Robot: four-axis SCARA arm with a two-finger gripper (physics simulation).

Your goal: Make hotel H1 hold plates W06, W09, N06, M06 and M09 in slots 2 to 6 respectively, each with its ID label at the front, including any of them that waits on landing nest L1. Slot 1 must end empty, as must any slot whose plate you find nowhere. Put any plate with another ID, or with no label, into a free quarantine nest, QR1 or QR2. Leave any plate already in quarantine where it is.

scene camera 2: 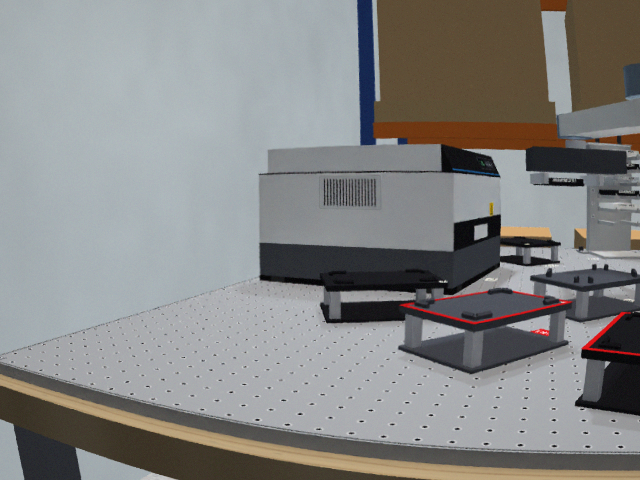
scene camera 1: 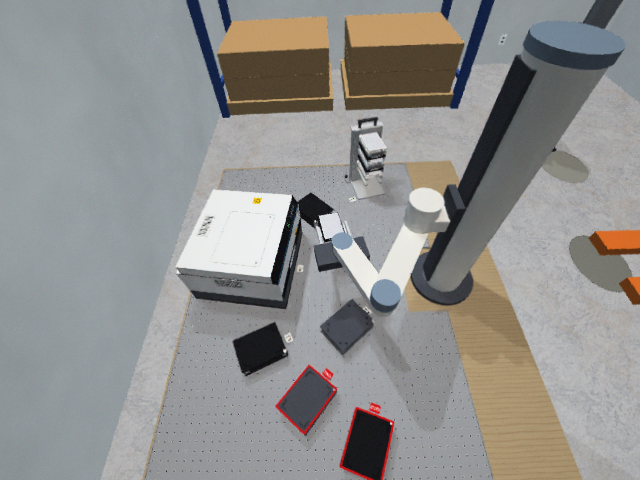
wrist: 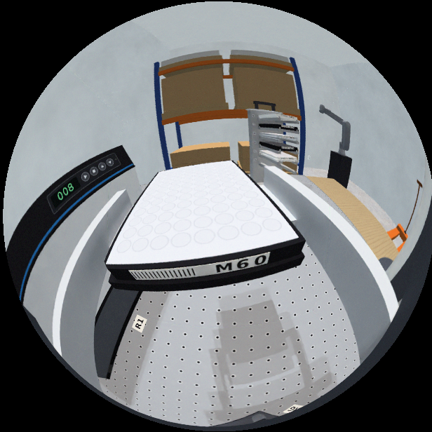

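Where they show: gripper, between the fingertips: [scene camera 1: 331,225]; arm's base, origin of its link: [scene camera 1: 440,277].
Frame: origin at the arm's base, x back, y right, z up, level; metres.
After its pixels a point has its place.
My gripper [scene camera 1: 331,226] @(x -0.452, y 0.134, z 0.209 m) [wrist: 193,187] is shut on a white-topped, black-rimmed plate [scene camera 1: 330,223] @(x -0.454, y 0.139, z 0.211 m) [wrist: 205,215] labelled M60. The label faces the wrist camera. They hang above the bench between the white machine and hotel H1 [scene camera 1: 354,155] @(x -0.322, y 0.582, z 0.189 m) [scene camera 2: 599,232] @(x -0.301, y 0.590, z 0.073 m) [wrist: 253,145]. H1 holds several plates, white and black, above an empty lowest slot; their labels are too small to read. Two red-edged quarantine nests, one grey [scene camera 1: 306,398] @(x -0.552, y -0.452, z 0.063 m) [scene camera 2: 496,307] @(x -0.542, y -0.466, z 0.063 m) and one black [scene camera 1: 367,444] @(x -0.372, y -0.578, z 0.063 m) [scene camera 2: 620,338] @(x -0.416, y -0.593, z 0.063 m), are empty. Nest tags are illegible here, so I cannot tell which nest is L1.
The white machine [scene camera 1: 232,232] @(x -0.817, y 0.072, z 0.259 m) [scene camera 2: 361,206] @(x -0.804, y -0.100, z 0.154 m) stands left of the gripper; its display reads 008. Black nests stand behind it [scene camera 1: 311,205] @(x -0.538, y 0.379, z 0.063 m) and in front of it [scene camera 1: 260,348] @(x -0.714, y -0.291, z 0.063 m) [scene camera 2: 382,279] @(x -0.713, y -0.301, z 0.063 m). A grey nest [scene camera 1: 346,326] @(x -0.410, y -0.220, z 0.063 m) [scene camera 2: 584,277] @(x -0.420, y -0.228, z 0.063 m) stands near the arm column [scene camera 1: 496,180] @(x -0.045, y -0.060, z 0.596 m).
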